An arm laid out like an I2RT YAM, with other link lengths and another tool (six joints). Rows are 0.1 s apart.
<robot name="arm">
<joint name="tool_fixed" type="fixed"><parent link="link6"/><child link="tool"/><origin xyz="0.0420 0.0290 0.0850" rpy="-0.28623 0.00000 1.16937"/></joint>
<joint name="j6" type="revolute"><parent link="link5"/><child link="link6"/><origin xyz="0.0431 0.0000 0.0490" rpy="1.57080 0.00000 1.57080"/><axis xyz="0 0 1"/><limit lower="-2.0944" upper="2.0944"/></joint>
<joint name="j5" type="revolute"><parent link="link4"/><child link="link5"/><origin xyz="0.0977 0.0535 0.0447" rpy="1.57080 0.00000 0.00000"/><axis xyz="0 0 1"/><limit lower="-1.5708" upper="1.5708"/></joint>
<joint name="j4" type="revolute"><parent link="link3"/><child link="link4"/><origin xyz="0.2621 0.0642 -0.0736" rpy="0.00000 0.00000 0.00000"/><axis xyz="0 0 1"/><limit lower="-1.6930" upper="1.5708"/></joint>
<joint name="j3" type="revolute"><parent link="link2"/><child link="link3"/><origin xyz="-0.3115 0.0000 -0.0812" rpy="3.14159 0.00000 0.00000"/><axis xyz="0 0 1"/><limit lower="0.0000" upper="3.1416"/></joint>
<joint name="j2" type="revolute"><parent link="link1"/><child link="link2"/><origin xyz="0.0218 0.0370 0.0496" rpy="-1.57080 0.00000 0.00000"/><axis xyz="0 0 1"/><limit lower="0.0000" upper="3.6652"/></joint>
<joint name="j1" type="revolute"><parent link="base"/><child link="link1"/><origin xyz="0.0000 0.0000 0.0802" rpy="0.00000 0.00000 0.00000"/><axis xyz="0 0 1"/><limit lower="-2.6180" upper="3.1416"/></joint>
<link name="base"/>
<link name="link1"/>
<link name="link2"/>
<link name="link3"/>
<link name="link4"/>
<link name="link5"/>
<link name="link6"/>
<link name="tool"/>
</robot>
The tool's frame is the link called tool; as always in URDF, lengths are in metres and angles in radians.
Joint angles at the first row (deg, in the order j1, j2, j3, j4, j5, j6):
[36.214, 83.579, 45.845, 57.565, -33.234, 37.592]
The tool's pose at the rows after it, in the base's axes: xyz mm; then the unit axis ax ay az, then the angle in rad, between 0 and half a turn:
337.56, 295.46, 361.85, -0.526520, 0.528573, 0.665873, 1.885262
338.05, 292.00, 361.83, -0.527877, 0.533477, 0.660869, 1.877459
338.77, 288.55, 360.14, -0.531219, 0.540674, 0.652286, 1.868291
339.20, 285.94, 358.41, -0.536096, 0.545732, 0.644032, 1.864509
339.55, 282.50, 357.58, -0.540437, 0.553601, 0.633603, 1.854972
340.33, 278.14, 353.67, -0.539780, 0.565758, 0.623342, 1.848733
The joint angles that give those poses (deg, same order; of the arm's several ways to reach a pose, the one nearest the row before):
[36.124, 82.463, 45.839, 55.460, -32.783, 35.747]
[35.860, 81.926, 45.561, 54.913, -32.479, 35.168]
[35.684, 81.400, 45.137, 54.195, -31.954, 34.076]
[35.518, 80.970, 44.857, 53.379, -31.792, 32.998]
[35.430, 80.273, 44.569, 52.250, -31.120, 31.679]
[35.250, 79.651, 43.929, 51.256, -30.201, 30.697]

